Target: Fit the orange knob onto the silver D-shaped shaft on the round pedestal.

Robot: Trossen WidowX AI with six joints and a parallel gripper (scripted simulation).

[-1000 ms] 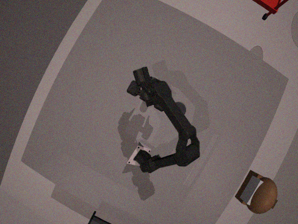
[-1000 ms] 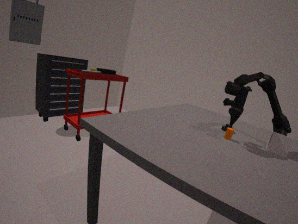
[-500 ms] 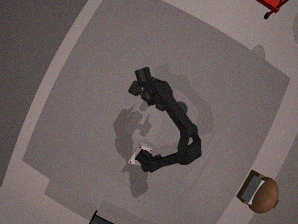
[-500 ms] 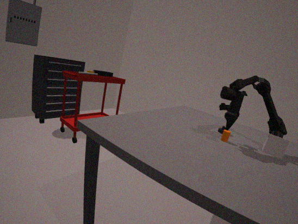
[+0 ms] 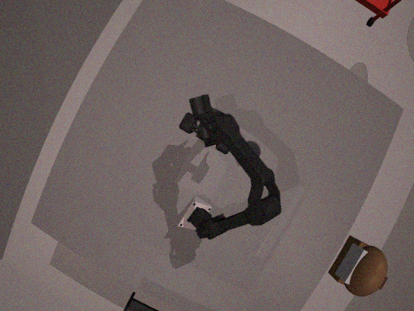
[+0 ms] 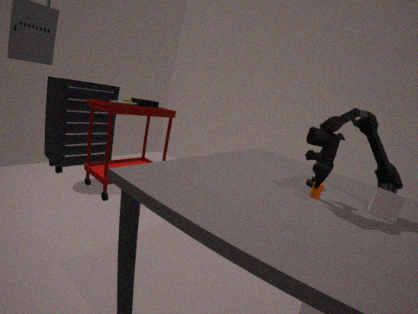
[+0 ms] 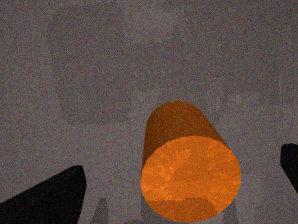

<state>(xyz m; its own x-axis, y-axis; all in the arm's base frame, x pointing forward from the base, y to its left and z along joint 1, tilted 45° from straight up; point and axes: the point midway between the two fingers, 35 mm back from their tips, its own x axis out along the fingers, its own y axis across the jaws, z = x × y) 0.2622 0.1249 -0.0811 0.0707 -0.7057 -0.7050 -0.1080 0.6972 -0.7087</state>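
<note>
My gripper tip is now 1 cm above the orange knob. Round my gripper tip: dark round pedestal (5 cm ahead, 17 cm to the right, 2 cm below).
</note>
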